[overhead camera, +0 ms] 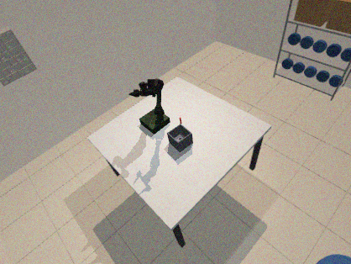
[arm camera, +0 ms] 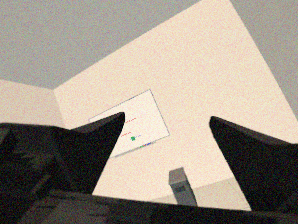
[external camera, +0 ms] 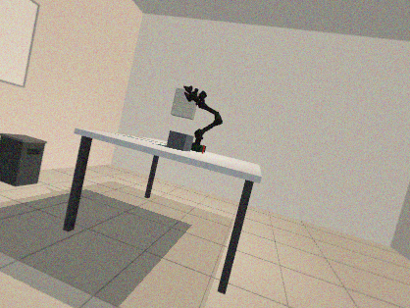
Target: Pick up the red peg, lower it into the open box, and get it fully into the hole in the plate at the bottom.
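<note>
The red peg lies 53 cm below my gripper tip, 37 cm to the left of it and 4 cm ahead of it. From my gripper tip the other things lie so: pale plate (52 cm below, 24 cm ahead, 22 cm to the left).
</note>
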